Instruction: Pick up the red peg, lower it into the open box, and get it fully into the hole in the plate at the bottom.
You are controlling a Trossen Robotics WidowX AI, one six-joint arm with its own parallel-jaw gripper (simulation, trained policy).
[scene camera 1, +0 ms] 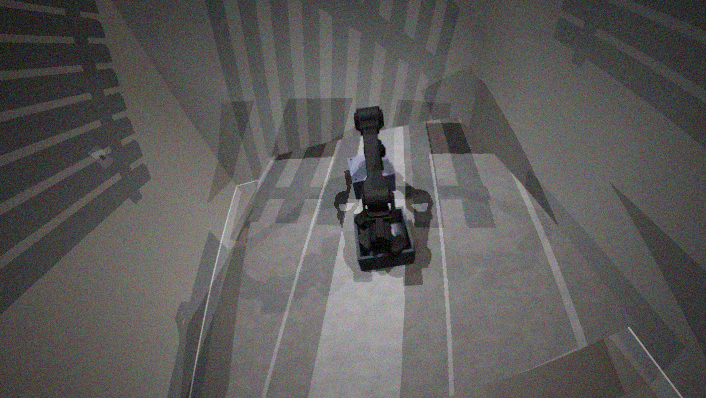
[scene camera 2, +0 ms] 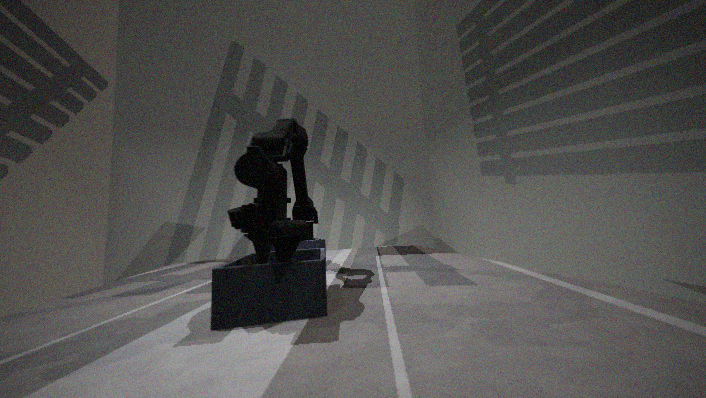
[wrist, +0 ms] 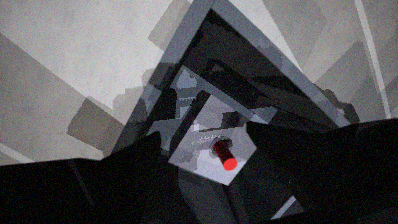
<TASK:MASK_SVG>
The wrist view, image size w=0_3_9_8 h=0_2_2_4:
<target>my gripper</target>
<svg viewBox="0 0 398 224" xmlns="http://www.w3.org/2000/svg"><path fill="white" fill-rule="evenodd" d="M160 132L153 132L100 161L89 158L73 158L1 165L0 224L140 224L159 158L161 146ZM398 117L349 124L322 134L248 121L246 131L253 141L252 143L268 161L274 172L281 178L283 184L290 190L293 197L299 202L299 205L305 210L303 213L254 224L398 224Z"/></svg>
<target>dark box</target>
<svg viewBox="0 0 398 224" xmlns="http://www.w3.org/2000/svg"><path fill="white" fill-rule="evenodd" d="M193 0L149 78L110 155L128 145L134 144L153 132L160 132L161 146L159 158L140 224L254 224L279 218L296 198L293 197L290 190L283 184L281 178L274 172L271 165L257 149L247 159L229 185L168 163L170 140L202 90L208 92L253 122L286 129L322 134L350 123L307 76L229 0Z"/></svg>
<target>light grey plate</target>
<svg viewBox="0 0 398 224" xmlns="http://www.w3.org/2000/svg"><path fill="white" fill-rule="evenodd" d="M202 90L170 140L168 163L229 185L247 159L257 149L246 131L247 122L251 120ZM217 141L223 140L237 160L238 164L235 169L226 170L223 167L214 149L214 144Z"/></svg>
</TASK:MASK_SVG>
